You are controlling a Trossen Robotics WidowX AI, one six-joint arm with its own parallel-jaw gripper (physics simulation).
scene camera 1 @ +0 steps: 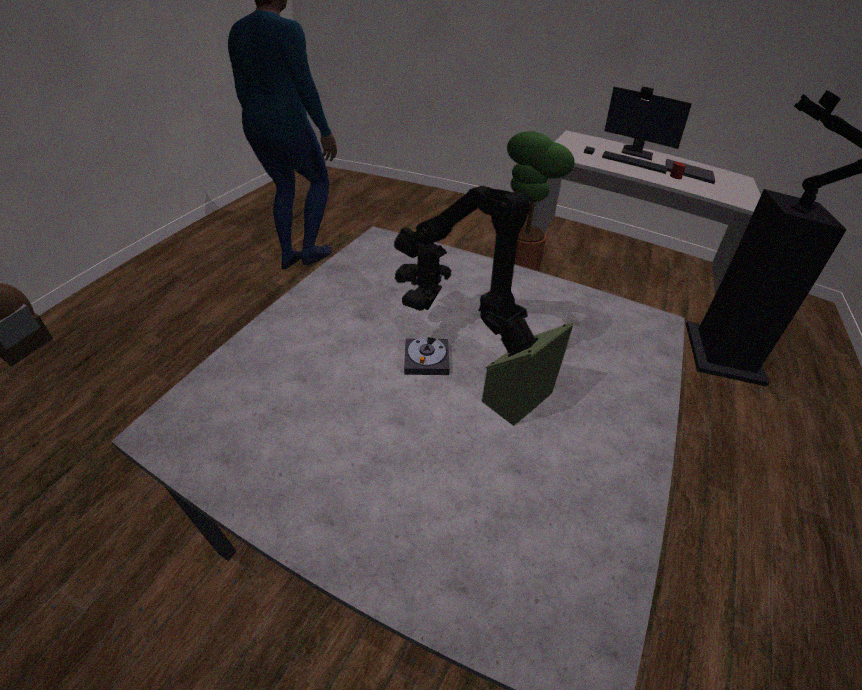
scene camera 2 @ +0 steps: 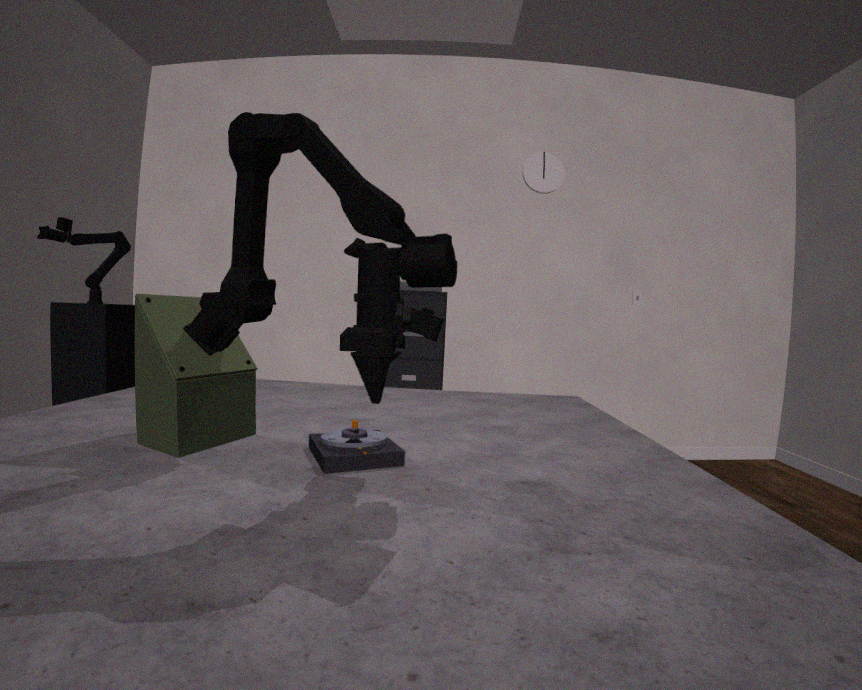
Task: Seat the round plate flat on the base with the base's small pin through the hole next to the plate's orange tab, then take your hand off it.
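Places are measured from the arm's base along level axes (x ahead, y left, z up), in millimetres.
Where they show: gripper, fingertip midpoint: [scene camera 1: 426, 308] [scene camera 2: 376, 403]; arm's base at its link origin: [scene camera 1: 523, 347] [scene camera 2: 207, 335].
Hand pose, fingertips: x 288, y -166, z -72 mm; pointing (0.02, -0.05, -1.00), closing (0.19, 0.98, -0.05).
Observation:
Each offset is from my fingertips to the top centre of the thing. Level surfaces: height alone.
The round pale grey plate @(dx -28, dy +92, dz -60 mm) [scene camera 1: 414, 353] [scene camera 2: 331, 438] lies on the dark square base @(dx -28, dy +92, dz -66 mm) [scene camera 1: 427, 371] [scene camera 2: 366, 460]. It looks level or nearly so in scene camera 2. Its orange tab @(dx -28, dy +138, dz -60 mm) [scene camera 1: 422, 359] [scene camera 2: 354, 424] stands up on the side towards scene camera 1. A dark round hub shows in the plate's middle. The small pin and the hole next to the tab are too small to tell, so whether the pin is through that hole does not show. My gripper [scene camera 1: 422, 305] [scene camera 2: 376, 400] is shut and empty, pointing down above the base, clear of the plate.
The arm is mounted on a green slant-topped block [scene camera 1: 519, 389] [scene camera 2: 215, 413] beside the base, standing on the grey table @(dz -108 mm) [scene camera 1: 402, 503] [scene camera 2: 503, 575]. A person [scene camera 1: 269, 79] stands beyond the table. A plant [scene camera 1: 532, 149] and a desk [scene camera 1: 690, 197] stand behind it.

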